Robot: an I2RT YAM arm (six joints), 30 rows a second.
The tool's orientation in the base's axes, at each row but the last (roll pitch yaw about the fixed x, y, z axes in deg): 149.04, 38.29, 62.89; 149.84, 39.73, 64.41; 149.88, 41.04, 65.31; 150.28, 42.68, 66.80; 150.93, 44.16, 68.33
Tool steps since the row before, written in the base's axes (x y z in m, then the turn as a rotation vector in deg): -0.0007, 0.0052, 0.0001, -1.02, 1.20, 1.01; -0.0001, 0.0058, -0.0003, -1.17, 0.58, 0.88; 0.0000, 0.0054, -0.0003, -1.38, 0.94, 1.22; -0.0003, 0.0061, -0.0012, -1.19, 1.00, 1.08; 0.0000, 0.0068, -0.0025, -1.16, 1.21, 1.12
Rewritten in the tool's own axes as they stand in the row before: 0.0033, -0.0012, -0.0039, -0.15, -0.65, -1.75; 0.0042, -0.0007, -0.0040, -0.55, -0.78, -1.25; 0.0039, -0.0004, -0.0037, -0.59, -0.87, -1.78; 0.0048, -0.0009, -0.0038, -0.40, -0.75, -1.69; 0.0063, -0.0009, -0.0035, -0.28, -0.71, -1.87
